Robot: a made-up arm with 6 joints.
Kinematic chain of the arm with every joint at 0, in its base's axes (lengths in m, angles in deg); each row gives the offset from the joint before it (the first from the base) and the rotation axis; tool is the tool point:
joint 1: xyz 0 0 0.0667 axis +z
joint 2: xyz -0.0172 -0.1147 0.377 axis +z
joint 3: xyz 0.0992 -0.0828 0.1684 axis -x
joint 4: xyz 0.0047 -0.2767 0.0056 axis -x
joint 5: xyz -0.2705 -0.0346 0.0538 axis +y
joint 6: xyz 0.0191 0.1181 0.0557 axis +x
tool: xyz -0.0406 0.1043 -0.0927
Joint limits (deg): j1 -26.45..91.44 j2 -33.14..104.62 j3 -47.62..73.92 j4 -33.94..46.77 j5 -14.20..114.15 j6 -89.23..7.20
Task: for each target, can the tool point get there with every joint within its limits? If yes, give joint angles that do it. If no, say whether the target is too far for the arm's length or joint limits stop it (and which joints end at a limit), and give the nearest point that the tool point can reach.
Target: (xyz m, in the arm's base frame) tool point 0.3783 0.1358 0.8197
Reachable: yes | joints 80.14 92.97 47.27 5.64 71.95 -67.56
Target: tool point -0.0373 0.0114 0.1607
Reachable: no: joint limits stop it (at a limit: joint 1, joint 2, joint 3, joint 4, joint 5) | nearest point -0.2487 -0.0013 0.4057 | short by 0.324 m
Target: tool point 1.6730 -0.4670 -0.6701
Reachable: no: too far | nearest point 0.5161 -0.1441 0.4175 | short by 1.620 m
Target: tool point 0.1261 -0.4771 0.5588
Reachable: yes | joints -10.59 72.62 -34.94 -5.61 92.80 -57.23
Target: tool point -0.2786 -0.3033 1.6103
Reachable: no: too far | nearest point -0.2281 -0.2537 0.9564 | short by 0.658 m
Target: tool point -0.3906 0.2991 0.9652
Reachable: no: joint limits stop it (at a limit: joint 1, joint 2, joint 4) | nearest point -0.2622 0.0793 0.8961 | short by 0.264 m
